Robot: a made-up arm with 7 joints. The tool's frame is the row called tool.
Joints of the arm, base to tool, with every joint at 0 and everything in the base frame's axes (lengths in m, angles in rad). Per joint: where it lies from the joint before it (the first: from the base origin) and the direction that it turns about. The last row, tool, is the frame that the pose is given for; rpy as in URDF.
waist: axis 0.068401 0.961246 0.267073 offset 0 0 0
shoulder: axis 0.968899 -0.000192 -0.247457 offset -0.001 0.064 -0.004
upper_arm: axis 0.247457 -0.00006 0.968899 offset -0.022 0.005 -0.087
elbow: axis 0.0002 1 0.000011 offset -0.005 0 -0.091
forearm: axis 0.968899 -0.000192 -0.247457 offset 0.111 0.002 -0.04
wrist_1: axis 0.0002 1 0.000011 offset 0.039 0 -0.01
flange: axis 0.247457 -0.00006 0.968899 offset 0.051 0 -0.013
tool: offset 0 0 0 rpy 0 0.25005 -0.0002
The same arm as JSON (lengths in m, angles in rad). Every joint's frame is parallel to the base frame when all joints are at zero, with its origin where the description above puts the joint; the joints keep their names.
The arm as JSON. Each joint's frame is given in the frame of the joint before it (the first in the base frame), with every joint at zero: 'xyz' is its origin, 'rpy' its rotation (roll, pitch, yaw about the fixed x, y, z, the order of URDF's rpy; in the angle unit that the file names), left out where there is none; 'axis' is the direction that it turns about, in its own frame. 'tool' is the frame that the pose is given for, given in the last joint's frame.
{"units": {"length": "m", "angle": "rad"}, "joints": [{"name": "waist", "type": "revolute", "origin": {"xyz": [0.0, 0.0, 0.0]}, "axis": [0.068403, 0.961235, 0.26711]}, {"name": "shoulder", "type": "revolute", "origin": {"xyz": [-0.001, 0.064, -0.004]}, "axis": [0.968889, -0.0002, -0.247497]}, {"name": "upper_arm", "type": "revolute", "origin": {"xyz": [-0.022, 0.005, -0.087]}, "axis": [0.247497, -0.0001, 0.968889]}, {"name": "elbow", "type": "revolute", "origin": {"xyz": [-0.005, 0.0, -0.091]}, "axis": [0.0002, 1.0, 0.0]}, {"name": "forearm", "type": "revolute", "origin": {"xyz": [0.111, 0.002, -0.04]}, "axis": [0.968889, -0.0002, -0.247497]}, {"name": "wrist_1", "type": "revolute", "origin": {"xyz": [0.039, 0.0, -0.01]}, "axis": [0.0002, 1.0, 0.0]}, {"name": "flange", "type": "revolute", "origin": {"xyz": [0.051, 0.0, -0.013]}, "axis": [0.247497, -0.0001, 0.968889]}], "tool": {"origin": {"xyz": [0.0, 0.0, 0.0], "rpy": [0.0, 0.25, -0.0002]}}}
